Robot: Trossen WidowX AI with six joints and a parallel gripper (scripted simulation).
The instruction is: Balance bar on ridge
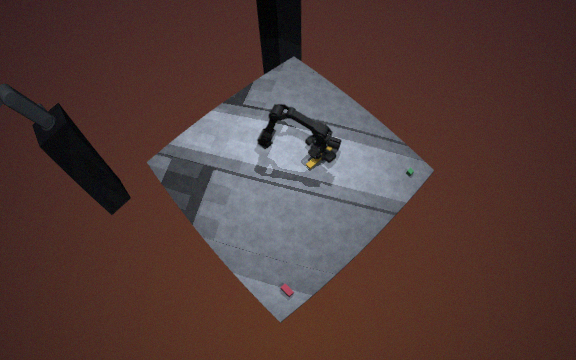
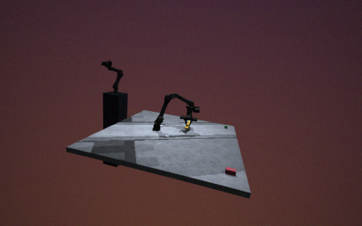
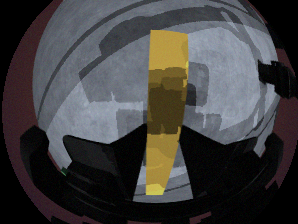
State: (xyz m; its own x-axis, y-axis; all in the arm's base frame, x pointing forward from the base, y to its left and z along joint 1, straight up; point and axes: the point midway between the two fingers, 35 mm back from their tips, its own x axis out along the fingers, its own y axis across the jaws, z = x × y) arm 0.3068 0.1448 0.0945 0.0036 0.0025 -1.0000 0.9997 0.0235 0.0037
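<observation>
The yellow bar is 30 mm to the left of my gripper tip. The rest, counted from my gripper tip: small red block: 430 mm ahead, 640 mm to the right, 40 mm below; then small green cube: 430 mm ahead, 360 mm to the left, 40 mm below.
</observation>
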